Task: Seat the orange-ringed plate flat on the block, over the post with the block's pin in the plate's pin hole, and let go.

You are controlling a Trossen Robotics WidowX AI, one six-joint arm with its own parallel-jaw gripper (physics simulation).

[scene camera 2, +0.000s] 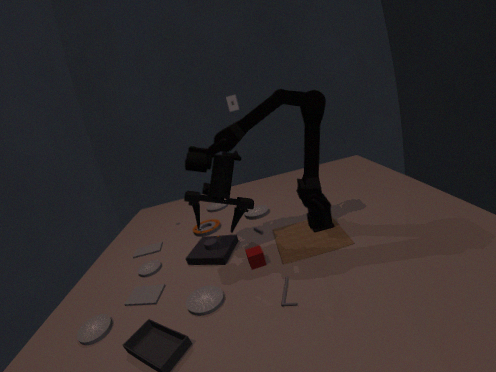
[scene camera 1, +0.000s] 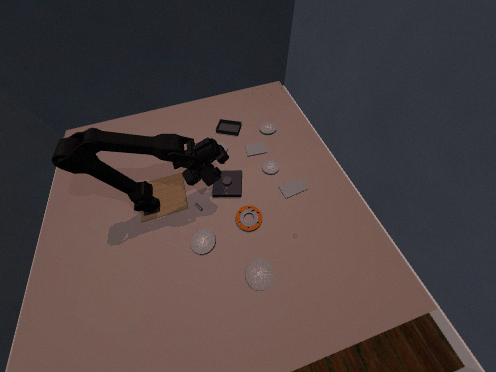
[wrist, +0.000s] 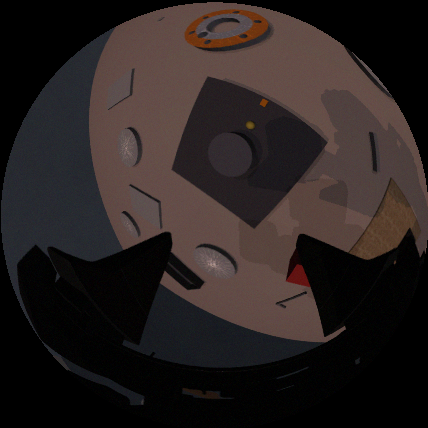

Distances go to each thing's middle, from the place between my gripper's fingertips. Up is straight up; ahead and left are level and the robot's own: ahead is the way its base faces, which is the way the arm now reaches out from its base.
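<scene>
Round post (wrist: pixel 231 153): 30 mm ahead of my hand, 40 mm to the right of it, 60 mm below it. Black tray (scene camera 2: pixel 152 339): 120 mm ahead of my hand, 300 mm to the left of it and 80 mm below it. As for the orange-ringed plate (wrist: pixel 198 33), my hand is 80 mm short of it, 220 mm to the left of it and 80 mm above it.
</scene>
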